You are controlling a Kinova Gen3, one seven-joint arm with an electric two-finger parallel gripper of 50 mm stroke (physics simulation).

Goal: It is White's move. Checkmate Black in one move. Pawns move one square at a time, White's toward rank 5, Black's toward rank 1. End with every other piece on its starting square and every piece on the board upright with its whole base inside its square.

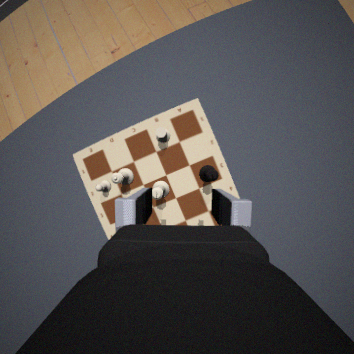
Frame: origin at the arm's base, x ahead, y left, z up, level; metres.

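Where they show: gripper, between the fingertips: (181, 200).
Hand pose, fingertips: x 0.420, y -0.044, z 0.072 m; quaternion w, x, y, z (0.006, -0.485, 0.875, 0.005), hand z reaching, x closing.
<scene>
After its pixels a point has its place.
The chessboard (79, 155) @[x 0.544, y 0.072, z -0.072 m] lies under my gripper (181, 200) @[x 0.420, y -0.044, z 0.072 m], which is open and empty, high above it. A black piece (208, 173) @[x 0.419, y -0.082, z -0.016 m], apparently the king, stands on the dark A3 square. A tall white piece (160, 189) @[x 0.433, y -0.020, z -0.017 m] stands on dark C3, left of the midpoint between my fingers. Another tall white piece (125, 176) @[x 0.474, y 0.019, z -0.054 m] stands on dark D2. A small white pawn (104, 186) @[x 0.478, y 0.057, z -0.059 m] stands on light E2. A flat-topped white piece (162, 135) @[x 0.493, y -0.058, z -0.039 m], rook-like, stands on light B1. All look upright. The exact types of the tall white pieces are unclear. My gripper body hides the near part of the board.
The board rests on a dark grey surface (280, 100) @[x 0.453, y -0.252, z -0.078 m] with a curved edge. A light wooden floor (75, 45) shows beyond it at the upper left, with another bit at the upper right corner. The pawn and the D2 piece stand close together.
</scene>
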